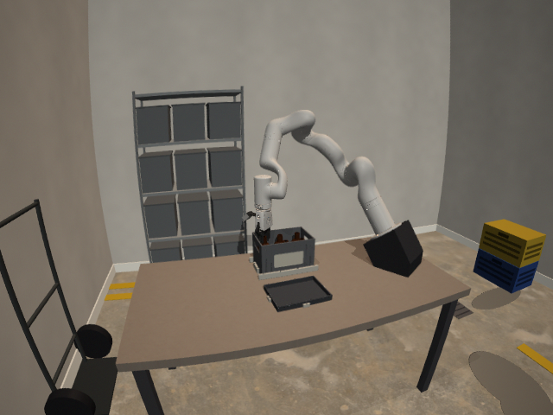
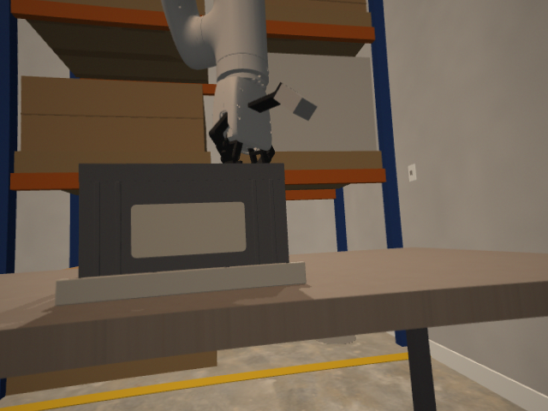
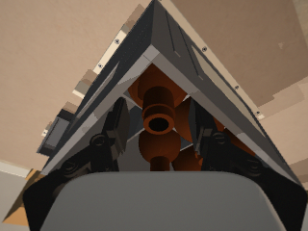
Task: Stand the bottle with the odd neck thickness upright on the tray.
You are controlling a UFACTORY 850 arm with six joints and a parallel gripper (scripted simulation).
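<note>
Right now my hand is 80 mm above the dark grey crate, 70 mm past it and 60 mm to the right of it. The rest, counted from my hand: black tray 330 mm to the left, 150 mm below, 20 mm ahead; bottle 170 mm behind, 70 mm below, 50 mm to the left.
</note>
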